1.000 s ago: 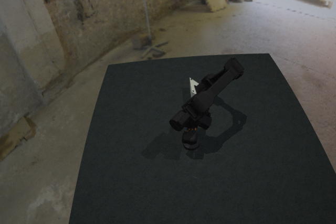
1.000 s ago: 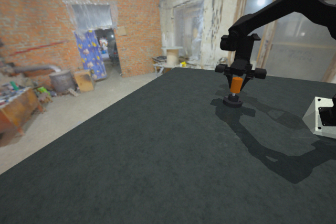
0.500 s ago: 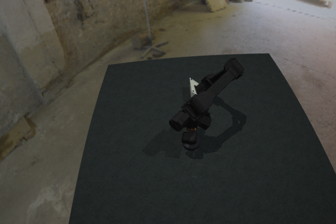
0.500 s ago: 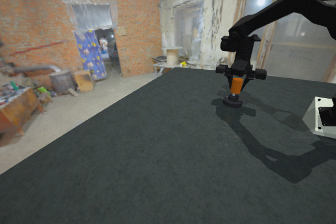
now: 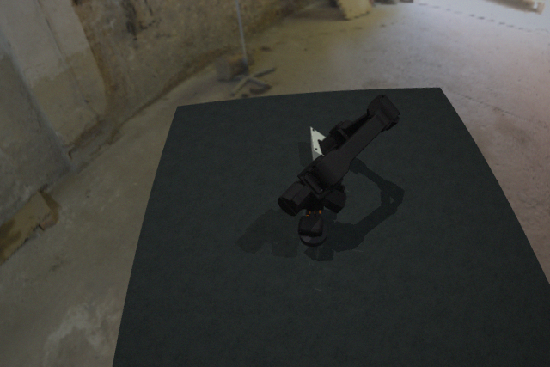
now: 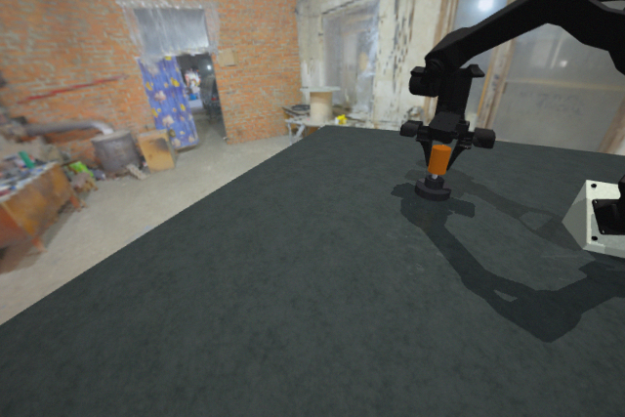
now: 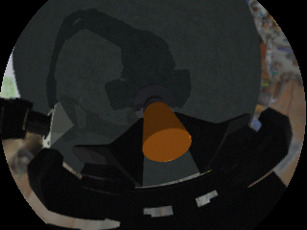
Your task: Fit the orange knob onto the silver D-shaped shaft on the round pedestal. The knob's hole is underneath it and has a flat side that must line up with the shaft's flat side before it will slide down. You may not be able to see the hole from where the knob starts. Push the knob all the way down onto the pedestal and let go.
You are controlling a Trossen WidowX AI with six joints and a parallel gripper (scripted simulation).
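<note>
Right now my gripper tip is 30 mm below the orange knob. Also, from my gripper tip: round pedestal: 40 mm below.
</note>
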